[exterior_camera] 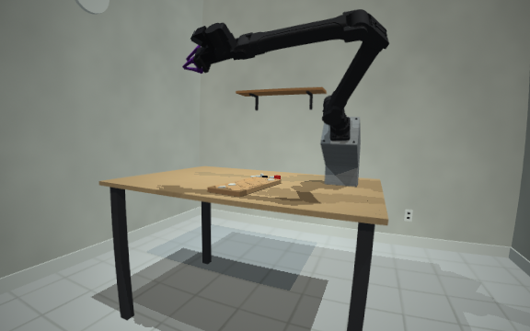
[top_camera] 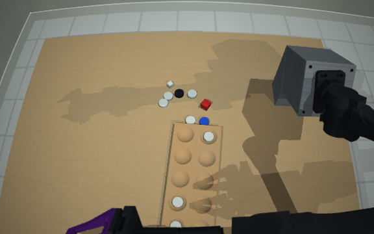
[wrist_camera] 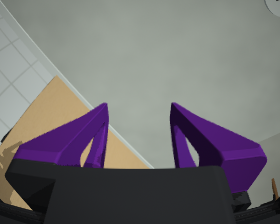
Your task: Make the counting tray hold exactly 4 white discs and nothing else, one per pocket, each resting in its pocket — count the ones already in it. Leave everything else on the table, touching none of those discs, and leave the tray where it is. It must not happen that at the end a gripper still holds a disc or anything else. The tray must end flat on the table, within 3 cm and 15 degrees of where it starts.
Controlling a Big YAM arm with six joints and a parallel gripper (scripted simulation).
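My hand is 550 mm to the left of the black disc, 500 mm above it and 130 mm past it. Round my hand: blue disc (500 mm below, 440 mm to the right, 210 mm behind); red cube (500 mm to the right, 490 mm below, 220 mm behind); wooden counting tray (490 mm below, 230 mm to the right, 170 mm behind).
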